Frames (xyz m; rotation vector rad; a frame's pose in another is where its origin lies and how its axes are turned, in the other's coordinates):
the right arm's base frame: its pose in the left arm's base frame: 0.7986 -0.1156 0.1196 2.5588 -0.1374 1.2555
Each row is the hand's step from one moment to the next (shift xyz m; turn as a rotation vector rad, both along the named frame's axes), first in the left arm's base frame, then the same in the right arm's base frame.
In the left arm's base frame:
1: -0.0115 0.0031 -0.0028 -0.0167 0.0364 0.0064
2: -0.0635 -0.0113 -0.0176 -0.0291 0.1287 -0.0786
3: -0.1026 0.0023 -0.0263 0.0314 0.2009 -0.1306
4: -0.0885 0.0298 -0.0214 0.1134 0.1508 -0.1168
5: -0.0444 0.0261 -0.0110 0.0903 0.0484 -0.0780
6: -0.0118 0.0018 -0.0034 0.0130 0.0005 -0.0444
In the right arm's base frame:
1: -0.0092 -0.0011 -0.0080 -0.0038 -0.0299 -0.0272
2: -0.0534 0.0203 -0.0347 -0.0745 -0.1335 -0.0147
3: -0.0838 0.0137 -0.0633 -0.0752 -0.2261 0.0400
4: -0.0702 -0.0145 -0.0636 -0.0159 -0.1926 0.1091
5: -0.0350 -0.0179 -0.0351 -0.0037 -0.0817 0.0994
6: -0.0099 0.0000 -0.0075 -0.0269 -0.0127 0.0355

